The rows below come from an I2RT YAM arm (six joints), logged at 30 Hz.
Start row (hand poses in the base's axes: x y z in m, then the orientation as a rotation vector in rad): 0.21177 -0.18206 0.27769 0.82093 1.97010 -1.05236
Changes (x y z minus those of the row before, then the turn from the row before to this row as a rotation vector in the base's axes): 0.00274 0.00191 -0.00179 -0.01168 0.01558 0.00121; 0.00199 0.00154 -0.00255 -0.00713 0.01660 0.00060; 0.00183 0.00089 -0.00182 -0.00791 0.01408 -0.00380; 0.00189 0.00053 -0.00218 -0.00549 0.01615 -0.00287; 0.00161 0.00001 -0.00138 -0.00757 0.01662 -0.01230; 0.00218 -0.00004 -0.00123 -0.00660 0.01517 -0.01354; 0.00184 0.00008 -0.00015 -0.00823 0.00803 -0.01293; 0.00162 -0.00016 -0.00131 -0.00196 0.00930 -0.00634
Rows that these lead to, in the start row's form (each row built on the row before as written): 0.21451 -0.18015 0.27590 0.80742 1.97542 -1.07161; 0.21650 -0.17861 0.27335 0.79648 1.98447 -1.08769; 0.21833 -0.17772 0.27153 0.79077 1.98993 -1.10553; 0.22022 -0.17719 0.26935 0.78439 1.99890 -1.12189; 0.22183 -0.17718 0.26797 0.78688 2.00495 -1.14589; 0.22401 -0.17722 0.26674 0.79178 2.01014 -1.16890; 0.22585 -0.17714 0.26659 0.79829 2.00830 -1.18872; 0.22747 -0.17730 0.26528 0.80011 2.01323 -1.19989
